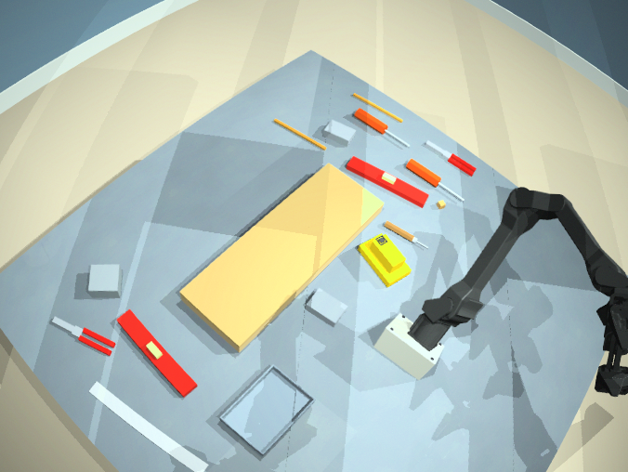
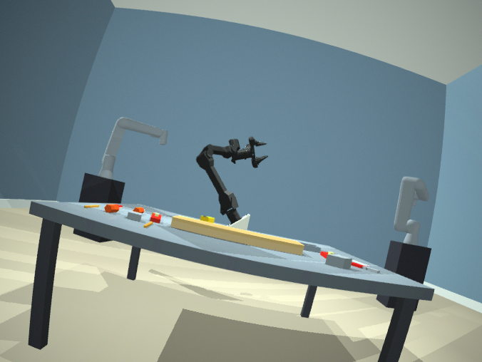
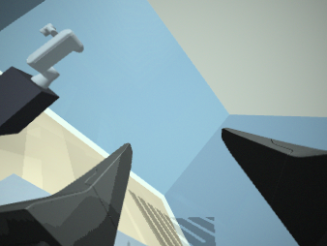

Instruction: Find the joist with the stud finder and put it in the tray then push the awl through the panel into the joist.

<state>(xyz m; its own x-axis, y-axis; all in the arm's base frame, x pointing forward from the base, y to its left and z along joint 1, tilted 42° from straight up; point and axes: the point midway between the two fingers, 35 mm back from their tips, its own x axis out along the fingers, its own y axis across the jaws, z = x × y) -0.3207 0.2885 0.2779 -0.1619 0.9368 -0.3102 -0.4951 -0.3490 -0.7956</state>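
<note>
The yellow stud finder is 500 mm ahead of my gripper tip, 180 mm to the right of it and 460 mm below it. From my gripper tip the other things lie so: shallow grey tray: 400 mm ahead, 280 mm to the left, 490 mm below; then awl: 480 mm ahead, 290 mm to the right, 500 mm below; then square indicator: 510 mm ahead, 190 mm to the right, 440 mm below.
</note>
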